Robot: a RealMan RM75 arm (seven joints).
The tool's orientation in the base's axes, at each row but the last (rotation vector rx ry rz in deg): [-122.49, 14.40, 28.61]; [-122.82, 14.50, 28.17]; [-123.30, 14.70, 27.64]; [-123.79, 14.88, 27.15]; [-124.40, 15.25, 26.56]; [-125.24, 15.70, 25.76]
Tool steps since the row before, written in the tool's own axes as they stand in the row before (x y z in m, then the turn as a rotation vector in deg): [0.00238, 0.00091, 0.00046, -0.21, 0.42, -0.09]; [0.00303, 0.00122, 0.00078, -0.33, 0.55, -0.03]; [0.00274, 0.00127, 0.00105, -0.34, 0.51, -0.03]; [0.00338, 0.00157, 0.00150, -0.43, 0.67, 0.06]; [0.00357, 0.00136, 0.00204, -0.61, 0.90, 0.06]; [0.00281, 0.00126, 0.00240, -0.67, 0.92, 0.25]
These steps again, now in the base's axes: [0.00169, -0.00013, -0.00195, -0.32, -0.32, -0.17]; [0.00210, -0.00007, -0.00262, -0.48, -0.34, -0.24]; [0.00177, 0.00009, -0.00266, -0.48, -0.32, -0.21]; [0.00215, 0.00024, -0.00339, -0.64, -0.34, -0.34]; [0.00229, 0.00075, -0.00360, -0.88, -0.47, -0.43]; [0.00159, 0.00105, -0.00341, -0.99, -0.33, -0.53]
